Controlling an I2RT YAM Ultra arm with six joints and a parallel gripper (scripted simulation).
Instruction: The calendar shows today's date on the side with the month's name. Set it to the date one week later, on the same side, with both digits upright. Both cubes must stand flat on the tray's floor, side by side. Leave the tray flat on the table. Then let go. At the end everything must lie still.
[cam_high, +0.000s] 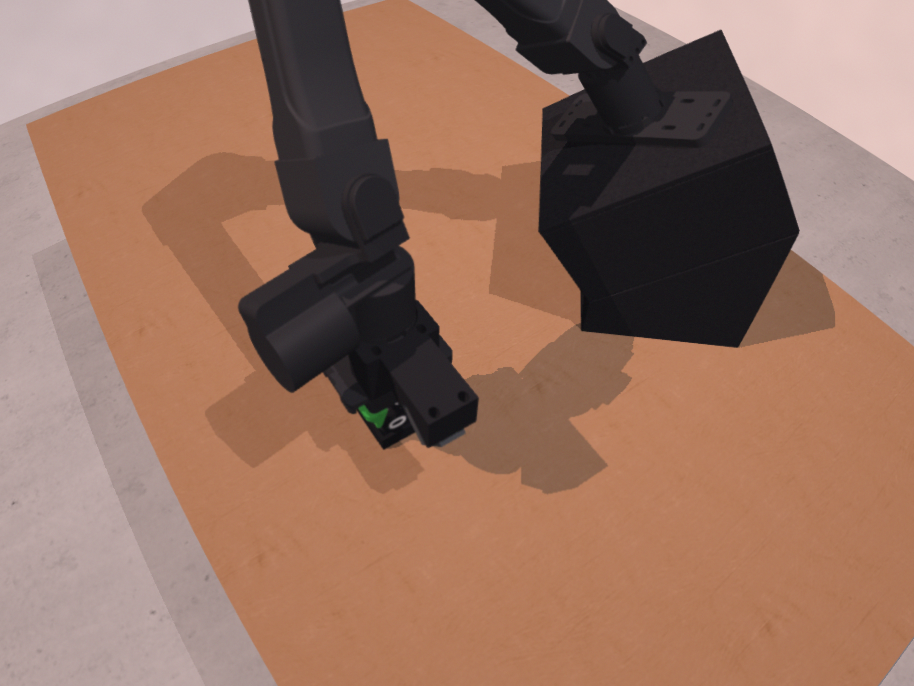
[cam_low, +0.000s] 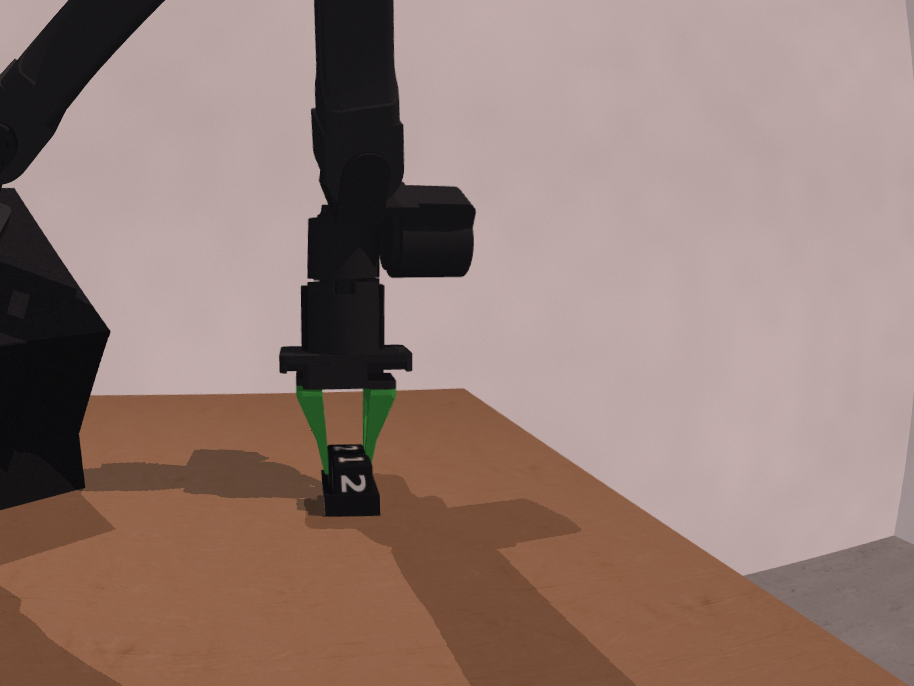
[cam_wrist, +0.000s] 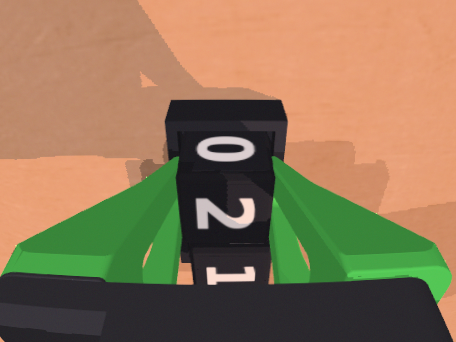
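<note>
Now: the black tray 1 cm behind my hand, 2 cm to the right of it and 2 cm below it.
</note>
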